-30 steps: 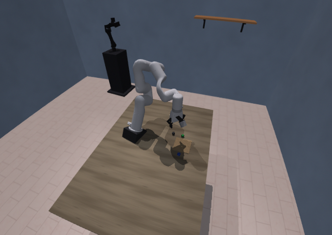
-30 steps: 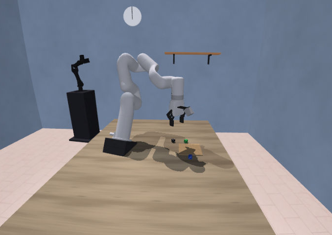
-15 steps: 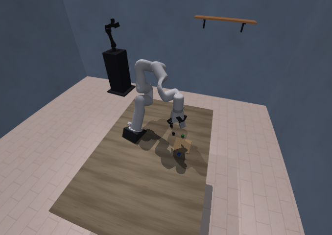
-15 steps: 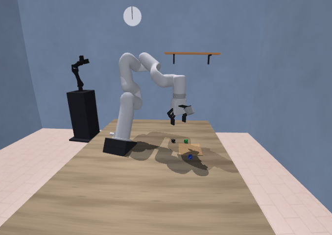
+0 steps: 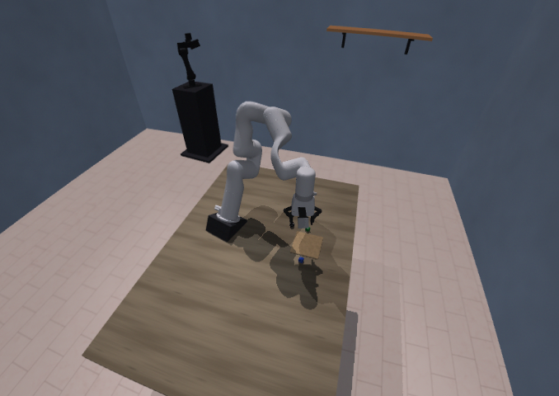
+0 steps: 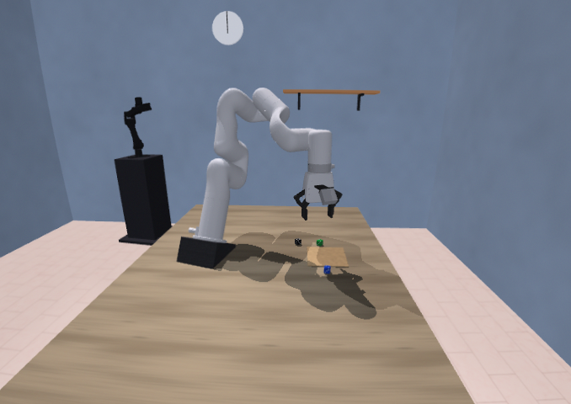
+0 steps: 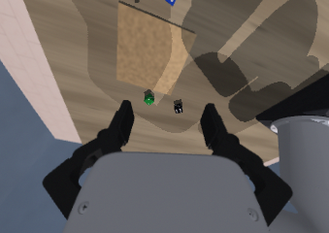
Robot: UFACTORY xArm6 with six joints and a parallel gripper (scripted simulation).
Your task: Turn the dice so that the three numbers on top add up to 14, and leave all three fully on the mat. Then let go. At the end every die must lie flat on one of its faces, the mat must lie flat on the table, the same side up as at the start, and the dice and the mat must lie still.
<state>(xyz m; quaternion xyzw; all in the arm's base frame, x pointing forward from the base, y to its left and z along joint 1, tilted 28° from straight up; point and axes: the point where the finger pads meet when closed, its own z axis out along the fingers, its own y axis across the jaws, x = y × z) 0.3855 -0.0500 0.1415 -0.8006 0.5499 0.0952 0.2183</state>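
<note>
My hand is 40 mm short of the blue die, 100 mm to the left of it and 150 mm above it. Round my hand: black die (80 mm behind, 100 mm to the left, 150 mm below); tan mat (40 mm ahead, 10 mm to the left, 160 mm below); green die (10 mm ahead, 100 mm to the left, 150 mm below).
</note>
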